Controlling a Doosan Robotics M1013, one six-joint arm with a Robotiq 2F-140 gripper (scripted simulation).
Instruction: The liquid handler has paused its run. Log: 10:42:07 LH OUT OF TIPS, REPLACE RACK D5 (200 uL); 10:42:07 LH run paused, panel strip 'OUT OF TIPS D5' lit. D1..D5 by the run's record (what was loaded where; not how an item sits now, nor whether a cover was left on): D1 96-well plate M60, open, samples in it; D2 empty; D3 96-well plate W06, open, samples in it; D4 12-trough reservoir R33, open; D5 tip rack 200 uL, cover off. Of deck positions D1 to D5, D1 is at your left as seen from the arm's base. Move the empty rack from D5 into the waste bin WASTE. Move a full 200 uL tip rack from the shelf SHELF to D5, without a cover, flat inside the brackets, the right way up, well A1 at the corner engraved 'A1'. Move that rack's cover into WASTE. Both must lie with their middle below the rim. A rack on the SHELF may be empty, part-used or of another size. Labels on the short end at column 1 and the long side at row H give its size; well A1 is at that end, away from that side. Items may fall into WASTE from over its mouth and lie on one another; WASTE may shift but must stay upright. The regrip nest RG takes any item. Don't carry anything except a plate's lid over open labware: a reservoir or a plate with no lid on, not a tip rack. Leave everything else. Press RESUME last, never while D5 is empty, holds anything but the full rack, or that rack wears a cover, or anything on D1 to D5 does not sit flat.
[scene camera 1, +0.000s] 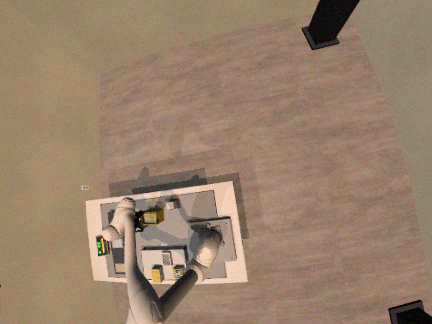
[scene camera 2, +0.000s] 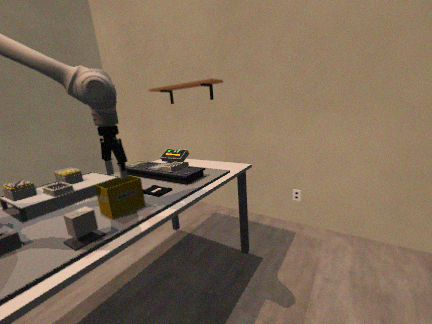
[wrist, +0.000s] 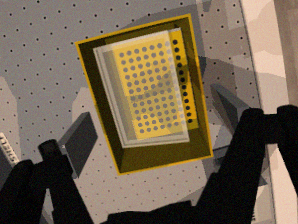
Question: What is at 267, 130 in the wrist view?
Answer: My gripper.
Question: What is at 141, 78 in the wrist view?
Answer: A clear rack cover.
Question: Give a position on a tip rack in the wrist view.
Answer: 176, 33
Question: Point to my gripper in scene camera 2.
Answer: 117, 176
